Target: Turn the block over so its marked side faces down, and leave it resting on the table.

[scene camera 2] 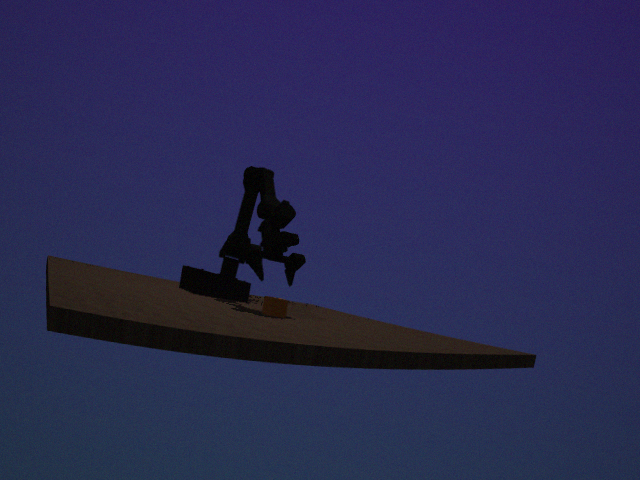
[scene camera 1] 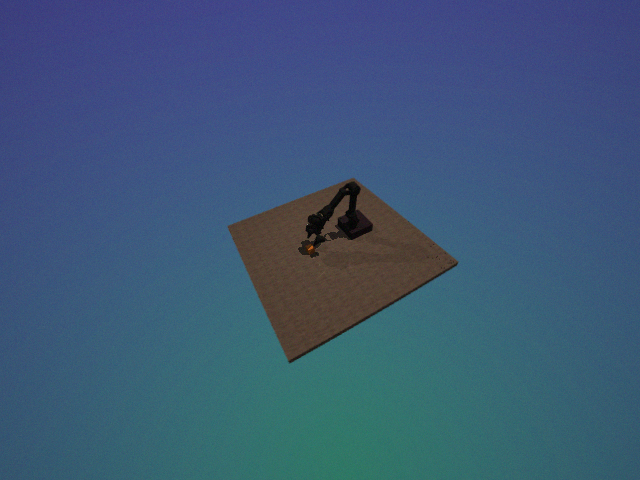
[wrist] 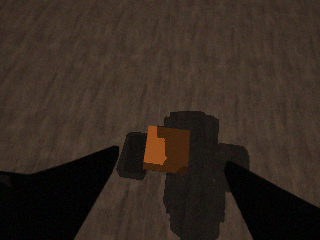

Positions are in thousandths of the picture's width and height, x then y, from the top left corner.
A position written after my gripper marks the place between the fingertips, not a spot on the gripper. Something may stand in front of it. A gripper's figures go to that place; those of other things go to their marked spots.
Labels:
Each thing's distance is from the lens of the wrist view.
my gripper (wrist: 536, 660): 12 cm
orange block (wrist: 523, 623): 16 cm

